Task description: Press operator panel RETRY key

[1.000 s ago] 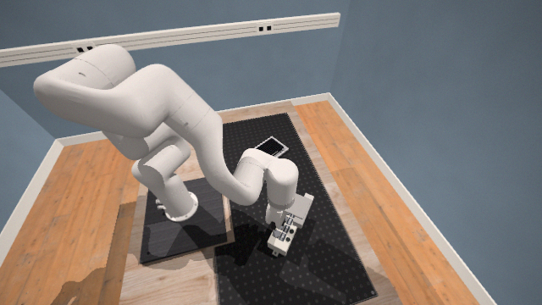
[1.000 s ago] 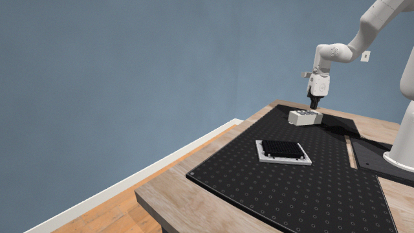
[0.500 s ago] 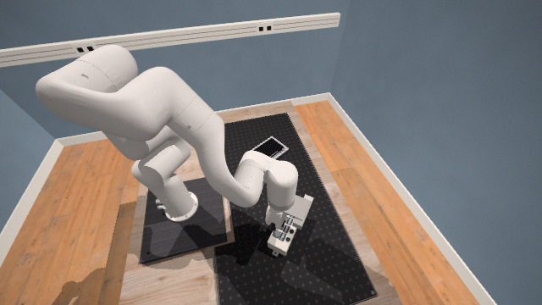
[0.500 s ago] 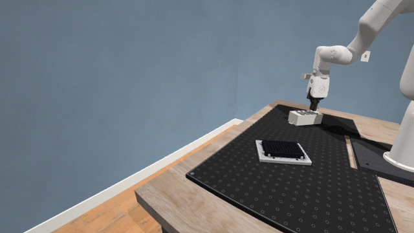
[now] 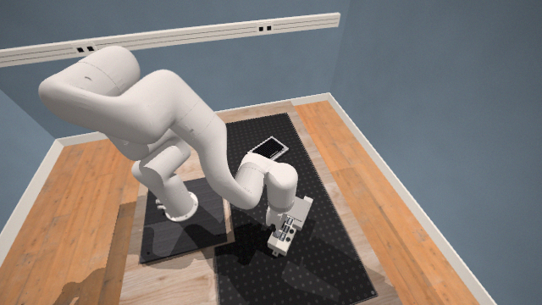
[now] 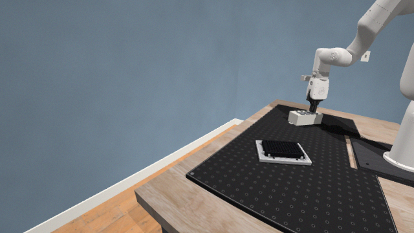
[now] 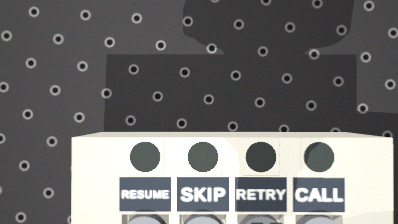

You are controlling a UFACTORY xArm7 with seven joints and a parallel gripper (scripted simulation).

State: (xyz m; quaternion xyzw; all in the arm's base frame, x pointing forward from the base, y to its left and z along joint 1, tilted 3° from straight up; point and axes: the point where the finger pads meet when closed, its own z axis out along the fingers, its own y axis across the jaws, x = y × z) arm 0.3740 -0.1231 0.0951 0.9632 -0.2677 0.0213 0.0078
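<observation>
My gripper is now 40 mm above the white operator panel, 10 mm to the right of it and 10 mm short of it.
</observation>
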